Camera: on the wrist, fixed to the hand. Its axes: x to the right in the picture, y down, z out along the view.
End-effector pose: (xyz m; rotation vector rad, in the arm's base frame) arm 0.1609 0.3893 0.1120 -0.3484 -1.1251 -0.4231
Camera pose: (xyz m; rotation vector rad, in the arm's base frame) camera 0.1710 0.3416 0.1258 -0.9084 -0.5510 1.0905
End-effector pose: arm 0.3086 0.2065 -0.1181 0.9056 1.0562 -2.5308
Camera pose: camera 0.2851 0.2507 -0.1261 1.1270 -0.1216 -1.2035
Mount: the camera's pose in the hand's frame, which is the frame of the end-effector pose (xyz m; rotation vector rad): 0.0235 -0.0372 -0.0251 0.2105 0.0376 1.6113
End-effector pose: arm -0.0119 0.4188 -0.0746 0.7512 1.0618 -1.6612
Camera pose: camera -0.0549 0.4369 -0.0944 1.2589 0.0471 -0.3260
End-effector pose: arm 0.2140 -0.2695 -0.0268 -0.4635 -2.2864 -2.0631
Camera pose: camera 0.1783 -0.2922 -0.0547 -1.4873 -1.1056 -0.9117
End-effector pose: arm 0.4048 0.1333 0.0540 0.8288 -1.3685 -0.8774
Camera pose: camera 0.4286 0.0952 0.0305 -0.2616 -1.5591 0.5426
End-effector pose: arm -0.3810 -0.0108 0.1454 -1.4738 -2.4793 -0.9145
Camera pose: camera -0.4291 -0.0196 0.1586 -2.4030 -0.6313 -0.2555
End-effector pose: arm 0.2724 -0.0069 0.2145 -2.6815 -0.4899 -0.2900
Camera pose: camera 0.2767 0.0215 0.2562 -2.0255 1.4919 0.1913
